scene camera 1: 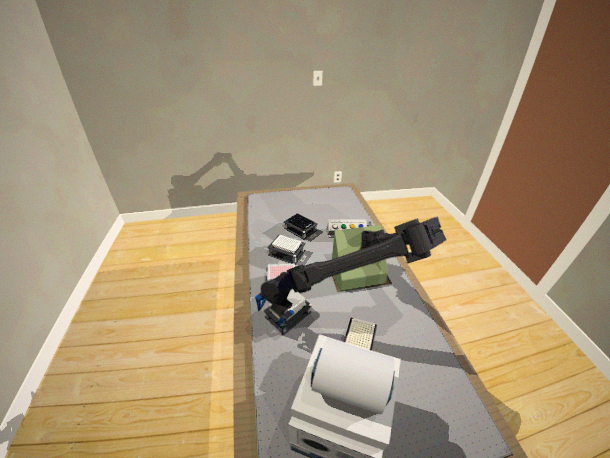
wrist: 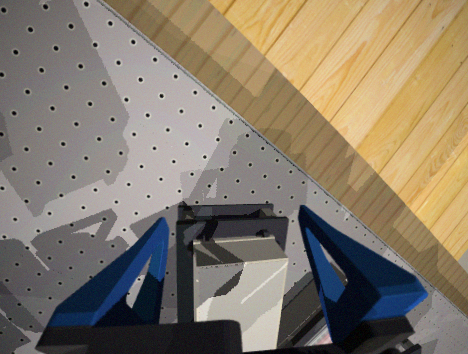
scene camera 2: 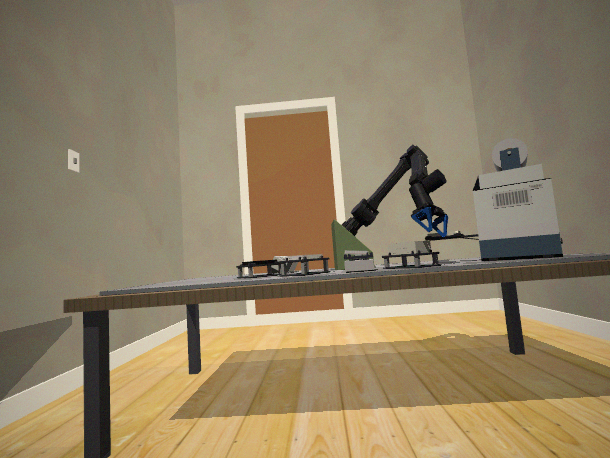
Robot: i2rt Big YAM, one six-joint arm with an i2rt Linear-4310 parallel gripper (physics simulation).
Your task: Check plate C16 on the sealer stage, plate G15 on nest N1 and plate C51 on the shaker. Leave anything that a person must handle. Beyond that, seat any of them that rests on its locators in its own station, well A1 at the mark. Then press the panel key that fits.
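My gripper (scene camera 1: 276, 307) (scene camera 2: 437, 233) (wrist: 232, 217) is open and empty, above a pale box-shaped block (scene camera 2: 423, 246) (wrist: 239, 300) on a dark frame (wrist: 230, 228). The blue fingers stand either side of the block in the wrist view. A beige well plate (scene camera 1: 361, 333) lies beside the sealer (scene camera 1: 345, 395) (scene camera 2: 517, 215). A black plate (scene camera 1: 300, 222) and a white plate (scene camera 1: 287, 243) rest on raised stands farther along the table. A pink plate (scene camera 1: 280, 271) shows partly behind the arm. Plate labels, well A1 marks and seating on the locators are too small or hidden to tell.
The key panel (scene camera 1: 348, 225) (scene camera 2: 359, 261) has white, green, yellow and blue keys. The green arm mount (scene camera 1: 357, 277) (scene camera 2: 344, 250) stands near it. The tall sealer carries a large white roll (scene camera 1: 355, 377) (scene camera 2: 517, 147). The wooden table edge (wrist: 280, 110) runs beyond the fingers.
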